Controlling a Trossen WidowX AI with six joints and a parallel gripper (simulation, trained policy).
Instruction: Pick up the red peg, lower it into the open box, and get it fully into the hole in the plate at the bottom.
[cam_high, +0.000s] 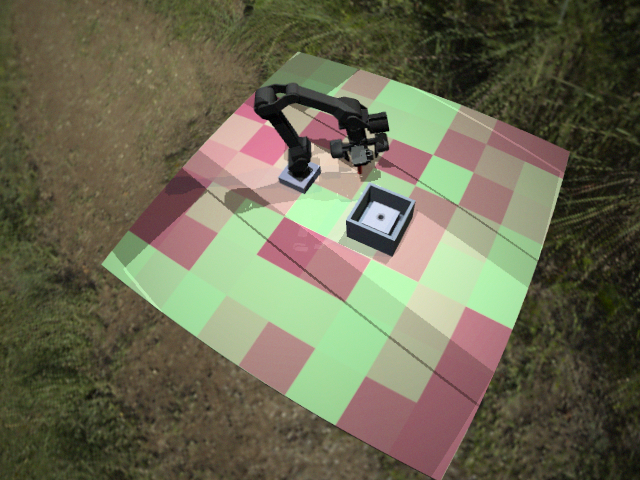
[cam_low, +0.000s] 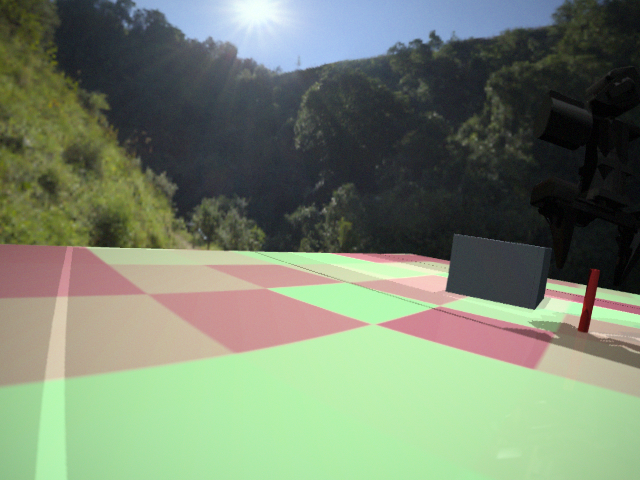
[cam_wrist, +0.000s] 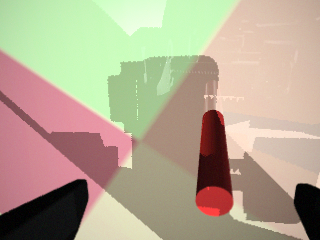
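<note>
My gripper tip is 10 mm to the left of the red peg and 30 mm above it. Round my gripper tip: plate (190 mm ahead, 140 mm to the right, 20 mm below); grey box (190 mm ahead, 140 mm to the right, 40 mm below).
</note>
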